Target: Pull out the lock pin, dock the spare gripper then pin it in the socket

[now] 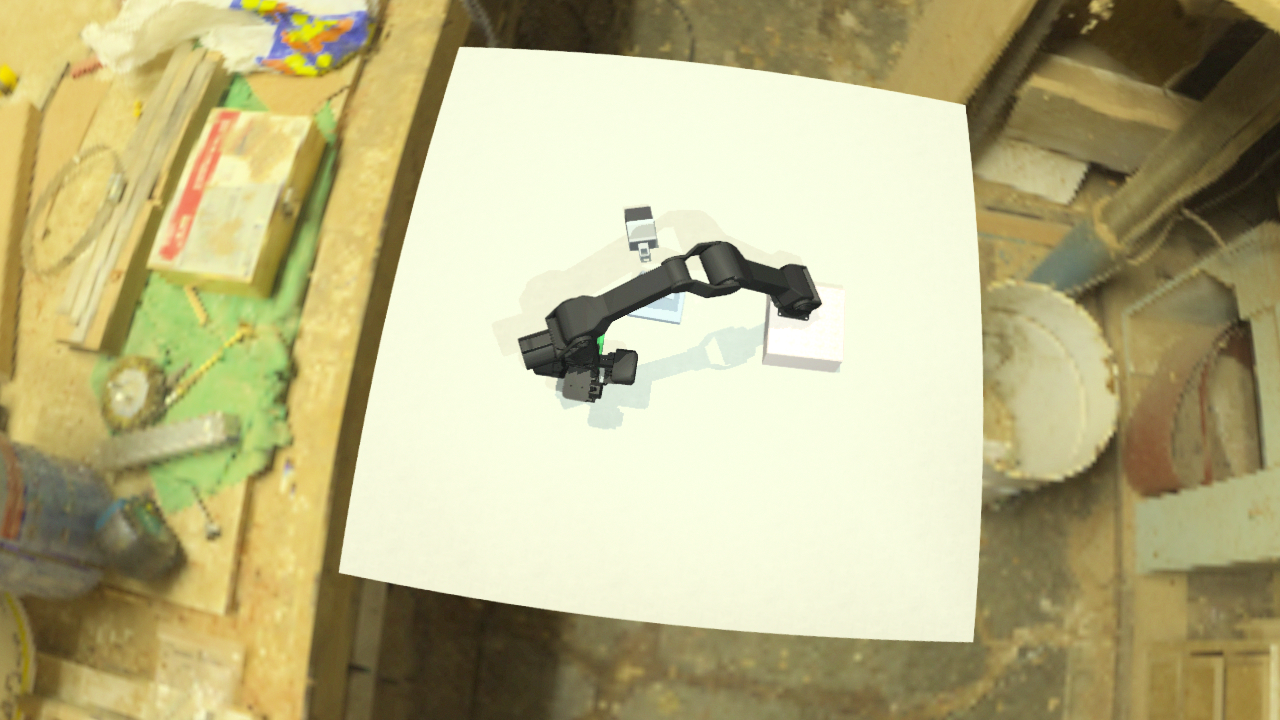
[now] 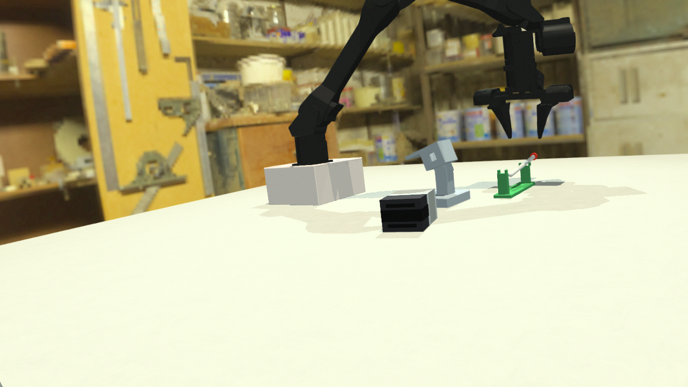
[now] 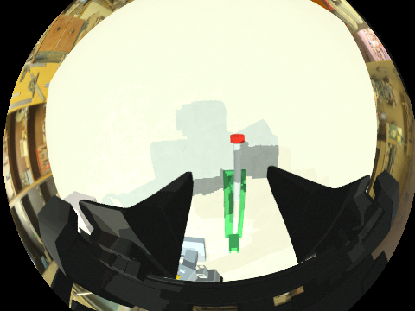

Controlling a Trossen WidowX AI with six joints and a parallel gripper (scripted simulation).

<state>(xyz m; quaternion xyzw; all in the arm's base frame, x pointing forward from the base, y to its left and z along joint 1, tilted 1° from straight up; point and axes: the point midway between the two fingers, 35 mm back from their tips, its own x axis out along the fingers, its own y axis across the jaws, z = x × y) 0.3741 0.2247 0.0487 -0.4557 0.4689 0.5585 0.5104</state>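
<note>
The green cradle is 100 mm to the right of my gripper tip, 60 mm below it and 10 mm ahead of it. From my gripper tip the other things lie so: spare gripper (360 mm to the right, 70 mm below, 40 mm behind); then grey mount (210 mm to the right, 90 mm behind, 40 mm below).
</note>
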